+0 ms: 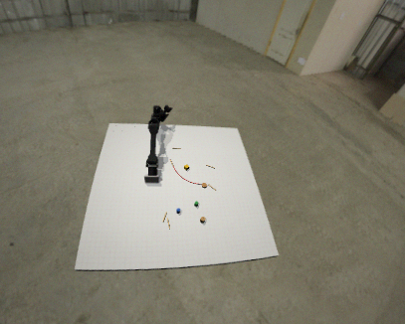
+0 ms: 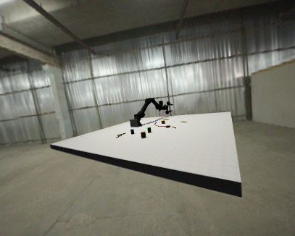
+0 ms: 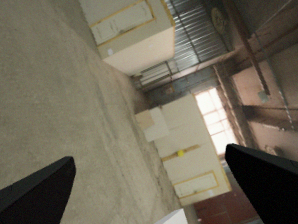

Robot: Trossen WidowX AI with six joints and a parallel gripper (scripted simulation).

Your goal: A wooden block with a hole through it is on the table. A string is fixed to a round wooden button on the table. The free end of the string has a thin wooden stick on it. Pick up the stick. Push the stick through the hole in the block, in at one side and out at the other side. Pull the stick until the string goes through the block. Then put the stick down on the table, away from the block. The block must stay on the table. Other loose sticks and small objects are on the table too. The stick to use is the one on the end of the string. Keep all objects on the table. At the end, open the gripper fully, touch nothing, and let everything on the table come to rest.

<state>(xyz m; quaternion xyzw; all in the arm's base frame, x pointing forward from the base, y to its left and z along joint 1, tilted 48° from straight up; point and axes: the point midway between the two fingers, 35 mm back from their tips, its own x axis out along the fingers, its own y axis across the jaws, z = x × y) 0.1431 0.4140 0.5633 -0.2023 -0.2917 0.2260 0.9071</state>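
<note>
The yellowish block is 10 cm ahead of my gripper tip, 62 cm to the right of it and 10 cm below it. Round my gripper tip: green piece 13 cm ahead, 96 cm to the right, 9 cm below; round wooden button 22 cm ahead, 80 cm to the right, 10 cm below; thin wooden stick 1 cm behind, 58 cm to the right, 11 cm below.
</note>
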